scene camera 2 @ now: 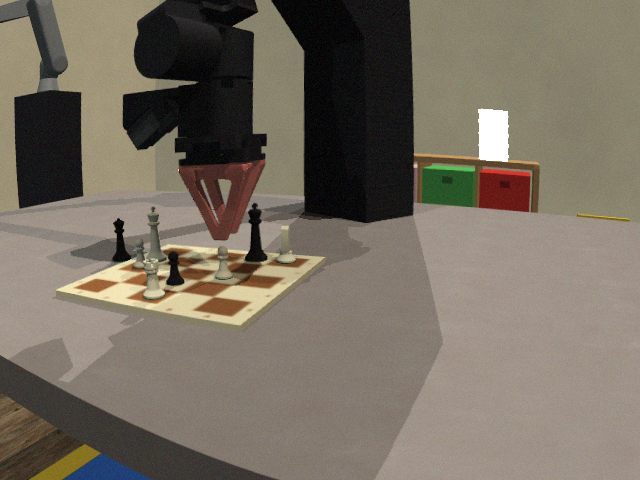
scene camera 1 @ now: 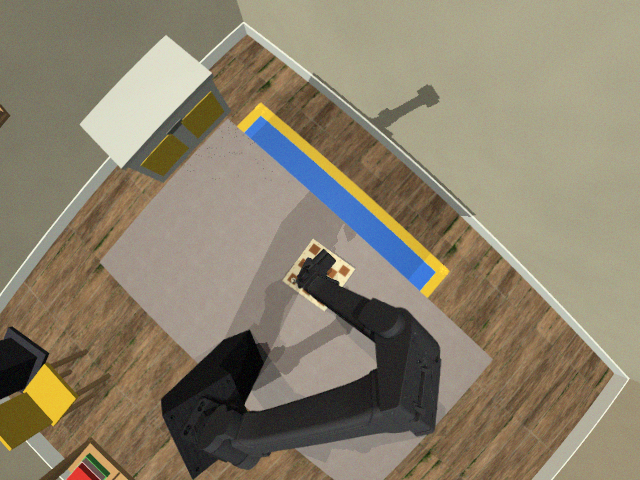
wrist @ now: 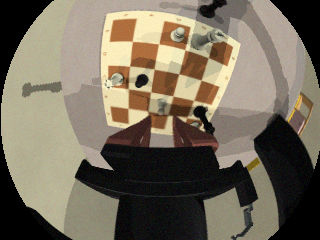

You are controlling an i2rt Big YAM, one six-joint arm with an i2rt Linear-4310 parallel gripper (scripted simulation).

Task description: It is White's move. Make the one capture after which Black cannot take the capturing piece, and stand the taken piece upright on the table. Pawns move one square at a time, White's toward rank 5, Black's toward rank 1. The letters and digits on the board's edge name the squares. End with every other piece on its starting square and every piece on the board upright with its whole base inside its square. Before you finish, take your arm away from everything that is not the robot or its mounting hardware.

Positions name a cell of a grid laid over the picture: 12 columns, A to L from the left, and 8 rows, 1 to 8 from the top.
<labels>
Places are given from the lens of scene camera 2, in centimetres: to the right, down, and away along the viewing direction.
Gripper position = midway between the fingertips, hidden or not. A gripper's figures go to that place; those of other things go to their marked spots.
my gripper (scene camera 2: E4): -9, 0, 48
chessboard (scene camera 2: E6): -7, 5, 41
</labels>
